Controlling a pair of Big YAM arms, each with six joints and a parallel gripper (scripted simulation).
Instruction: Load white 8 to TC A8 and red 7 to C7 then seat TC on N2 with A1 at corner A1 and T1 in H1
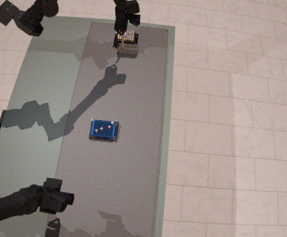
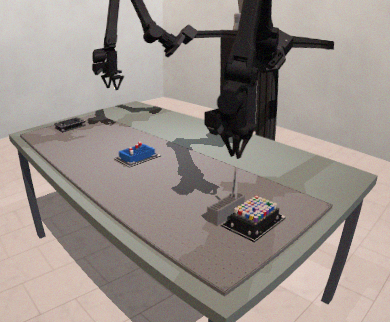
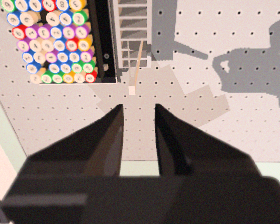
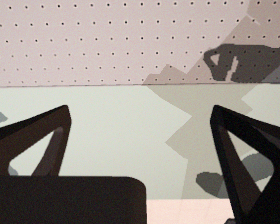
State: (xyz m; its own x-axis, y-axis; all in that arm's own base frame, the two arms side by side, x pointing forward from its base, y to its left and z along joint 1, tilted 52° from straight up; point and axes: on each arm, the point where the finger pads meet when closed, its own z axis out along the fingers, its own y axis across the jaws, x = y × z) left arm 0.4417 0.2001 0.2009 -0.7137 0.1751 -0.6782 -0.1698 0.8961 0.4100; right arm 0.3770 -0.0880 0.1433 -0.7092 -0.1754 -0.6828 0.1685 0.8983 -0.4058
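My right hand is 41 cm to the right of the tube carrier, 22 cm above it and 7 cm short of it. Round my right hand: holder (97 cm to the left, 22 cm below, 6 cm ahead); raised nest (26 cm to the right, 21 cm below, 19 cm ahead).
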